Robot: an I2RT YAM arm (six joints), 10 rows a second.
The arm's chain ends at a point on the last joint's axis. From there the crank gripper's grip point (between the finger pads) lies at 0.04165 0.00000 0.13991 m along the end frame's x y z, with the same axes.
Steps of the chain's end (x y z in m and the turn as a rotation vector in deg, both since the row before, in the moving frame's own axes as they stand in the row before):
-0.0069, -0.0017, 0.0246, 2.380, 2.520, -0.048
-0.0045, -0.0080, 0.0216, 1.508, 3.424, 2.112
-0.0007, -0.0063, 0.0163, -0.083, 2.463, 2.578
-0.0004, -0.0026, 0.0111, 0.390, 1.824, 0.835
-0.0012, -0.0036, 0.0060, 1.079, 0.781, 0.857
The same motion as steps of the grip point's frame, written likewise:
-0.0008, -0.0075, 0.0225, 2.380, 2.520, -0.048
0.0038, -0.0100, 0.0188, 1.508, 3.424, 2.112
0.0052, -0.0041, 0.0144, -0.083, 2.463, 2.578
0.0040, -0.0029, 0.0097, 0.390, 1.824, 0.835
0.0007, -0.0056, 0.0054, 1.079, 0.781, 0.857

